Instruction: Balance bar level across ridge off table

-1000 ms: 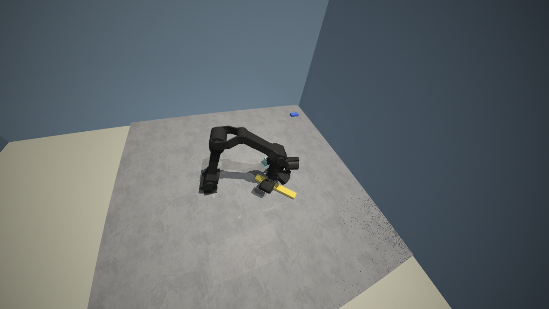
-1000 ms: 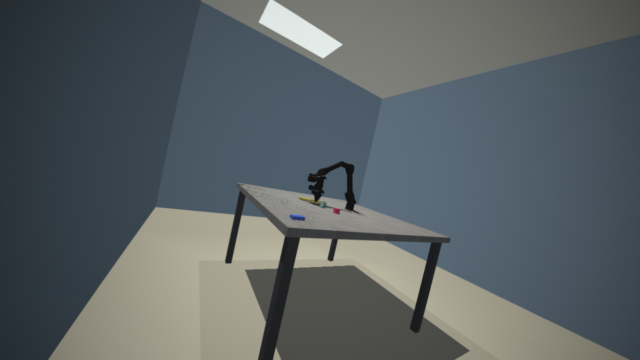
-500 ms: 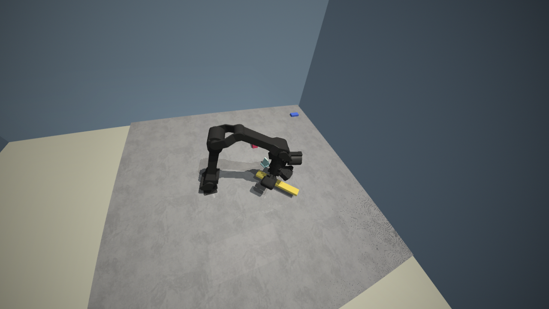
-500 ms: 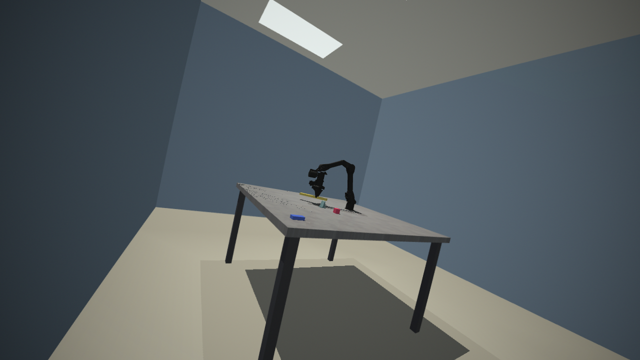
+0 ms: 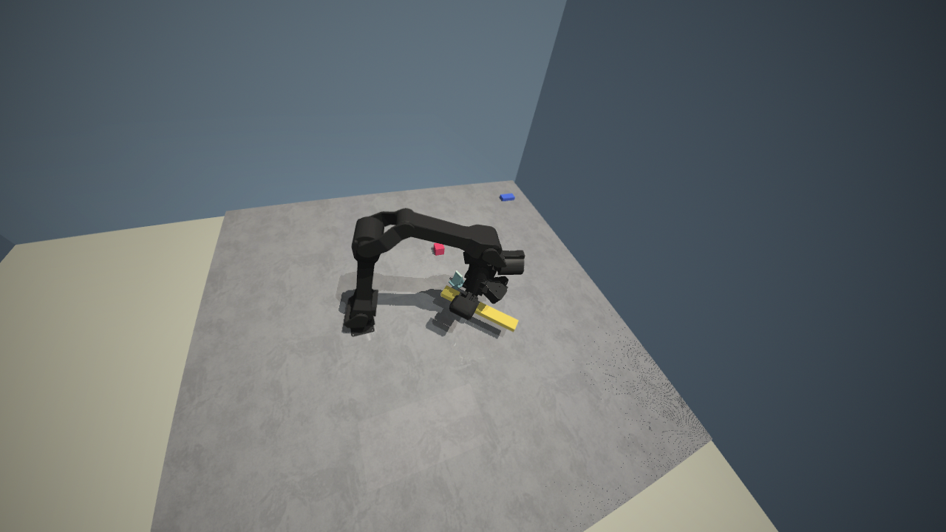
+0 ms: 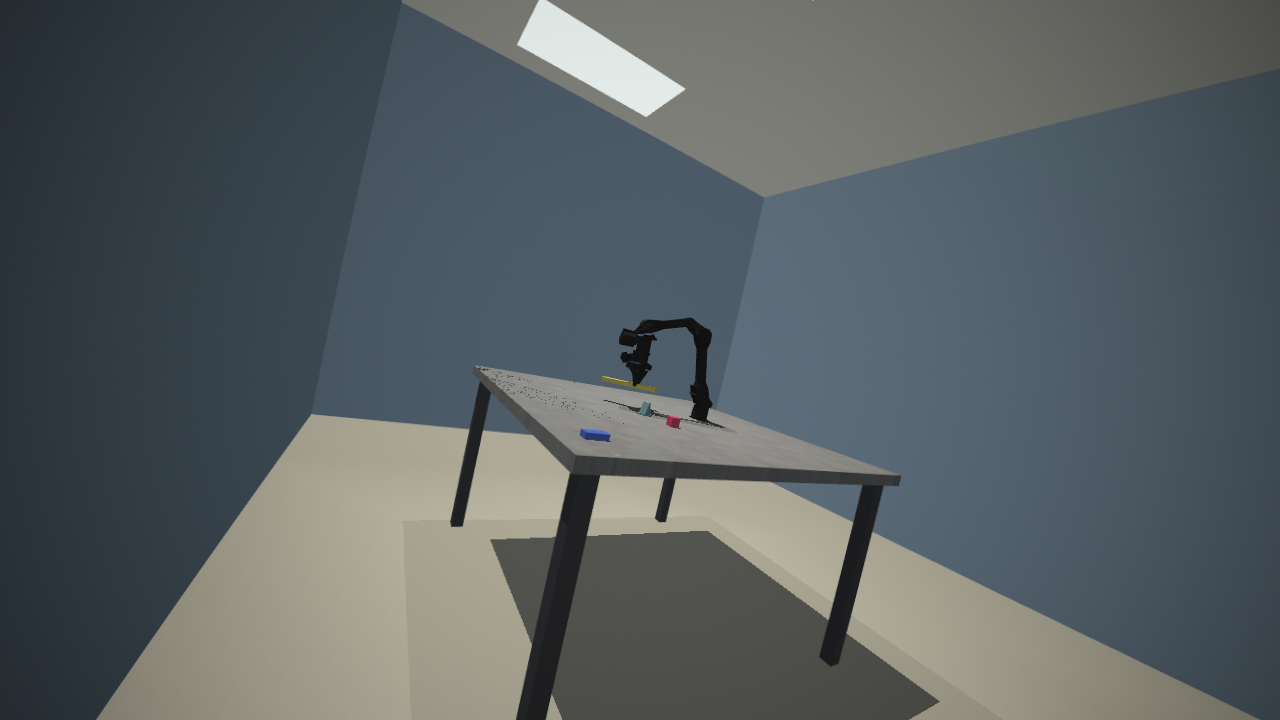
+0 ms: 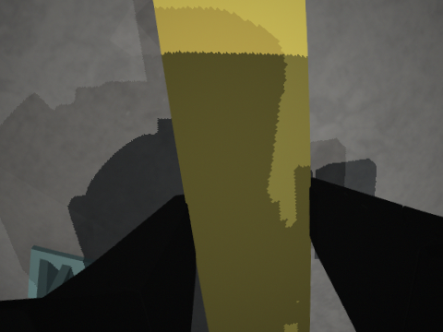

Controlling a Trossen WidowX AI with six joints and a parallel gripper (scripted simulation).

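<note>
My gripper tip is now 2 cm to the left of the yellow bar and 2 cm short of it. Also, from my gripper tip: blue block: 57 cm to the left, 43 cm ahead, 8 cm below; then red block: 30 cm to the left, 7 cm below.
</note>
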